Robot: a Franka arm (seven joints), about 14 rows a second.
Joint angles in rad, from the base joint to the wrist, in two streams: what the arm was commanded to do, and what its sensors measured. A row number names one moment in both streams.
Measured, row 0:
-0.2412 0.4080 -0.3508 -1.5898 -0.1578 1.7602 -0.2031
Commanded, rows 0 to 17:
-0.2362 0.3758 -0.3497 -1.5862 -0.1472 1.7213 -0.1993
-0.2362 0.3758 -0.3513 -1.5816 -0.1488 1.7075 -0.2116
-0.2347 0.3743 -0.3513 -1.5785 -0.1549 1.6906 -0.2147
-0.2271 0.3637 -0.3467 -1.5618 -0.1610 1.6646 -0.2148
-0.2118 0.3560 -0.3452 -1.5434 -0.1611 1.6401 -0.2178
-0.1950 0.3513 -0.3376 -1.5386 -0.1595 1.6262 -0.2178
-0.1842 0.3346 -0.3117 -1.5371 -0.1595 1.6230 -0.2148
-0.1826 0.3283 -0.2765 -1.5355 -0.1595 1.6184 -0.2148
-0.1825 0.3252 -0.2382 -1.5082 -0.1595 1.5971 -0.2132
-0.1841 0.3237 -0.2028 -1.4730 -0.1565 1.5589 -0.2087
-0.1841 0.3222 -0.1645 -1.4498 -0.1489 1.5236 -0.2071
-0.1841 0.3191 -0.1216 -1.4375 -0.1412 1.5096 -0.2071
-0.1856 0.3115 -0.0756 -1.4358 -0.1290 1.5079 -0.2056
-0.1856 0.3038 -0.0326 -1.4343 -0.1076 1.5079 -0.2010
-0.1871 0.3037 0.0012 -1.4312 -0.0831 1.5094 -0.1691
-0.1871 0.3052 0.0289 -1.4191 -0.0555 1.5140 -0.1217
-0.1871 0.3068 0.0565 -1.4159 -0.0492 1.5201 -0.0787
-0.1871 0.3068 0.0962 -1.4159 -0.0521 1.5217 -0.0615
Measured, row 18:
-0.1779 0.3093 0.0472 -1.4314 -0.0763 1.5283 -0.1173
